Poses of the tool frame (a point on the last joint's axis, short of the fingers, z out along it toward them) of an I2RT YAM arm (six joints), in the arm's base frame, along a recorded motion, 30 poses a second.
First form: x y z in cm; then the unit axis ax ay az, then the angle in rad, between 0 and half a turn.
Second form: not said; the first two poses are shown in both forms.
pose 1, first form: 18.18, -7.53, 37.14, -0.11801, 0.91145, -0.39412, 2.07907
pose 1, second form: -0.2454, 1.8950, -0.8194, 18.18, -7.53, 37.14
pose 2, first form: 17.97, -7.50, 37.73, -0.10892, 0.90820, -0.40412, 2.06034
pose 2, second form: -0.2244, 1.8712, -0.8326, 17.97, -7.50, 37.73
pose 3, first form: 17.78, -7.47, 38.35, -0.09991, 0.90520, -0.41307, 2.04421
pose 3, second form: -0.2042, 1.8504, -0.8444, 17.78, -7.47, 38.35
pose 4, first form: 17.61, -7.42, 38.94, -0.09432, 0.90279, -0.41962, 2.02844
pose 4, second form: -0.1913, 1.8312, -0.8512, 17.61, -7.42, 38.94
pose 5, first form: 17.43, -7.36, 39.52, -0.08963, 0.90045, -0.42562, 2.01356
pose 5, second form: -0.1805, 1.8131, -0.8570, 17.43, -7.36, 39.52
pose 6, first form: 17.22, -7.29, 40.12, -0.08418, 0.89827, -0.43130, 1.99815
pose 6, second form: -0.1682, 1.7949, -0.8618, 17.22, -7.29, 40.12
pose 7, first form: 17.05, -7.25, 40.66, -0.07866, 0.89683, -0.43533, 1.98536
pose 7, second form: -0.1562, 1.7805, -0.8643, 17.05, -7.25, 40.66
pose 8, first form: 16.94, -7.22, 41.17, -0.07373, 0.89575, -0.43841, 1.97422
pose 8, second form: -0.1456, 1.7684, -0.8655, 16.94, -7.22, 41.17
